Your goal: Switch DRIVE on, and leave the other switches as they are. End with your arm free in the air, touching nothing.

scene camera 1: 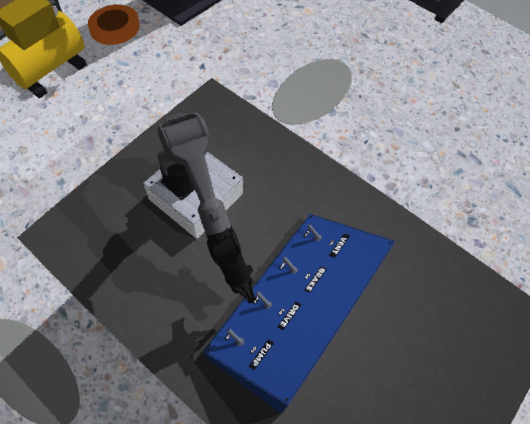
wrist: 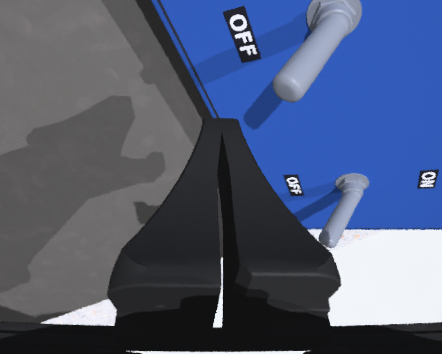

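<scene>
The blue switch panel (scene camera 1: 335, 300) (wrist: 410, 100) carries four grey levers. The DRIVE lever (scene camera 1: 264, 300) (wrist: 315, 57) leans towards its OFF label. The PUMP lever (scene camera 1: 235, 337) (wrist: 345, 210), the BRAKE lever (scene camera 1: 290, 266) and the VENT lever (scene camera 1: 314, 233) lean the same way, towards OFF. My black gripper (scene camera 1: 251, 300) (wrist: 219, 136) is shut and empty. Its tips are at the panel's OFF-side edge, beside the DRIVE lever, with a visible gap to the lever in the wrist view. The height of the tips over the panel is hard to tell.
The arm's pale base block (scene camera 1: 222, 175) stands on the dark mat (scene camera 1: 280, 165) behind the panel. A yellow cylinder object (scene camera 1: 45, 52) and an orange-brown ring-shaped pot (scene camera 1: 114, 38) stand far off at the upper left. Flat grey discs (scene camera 1: 312, 91) lie on the speckled floor.
</scene>
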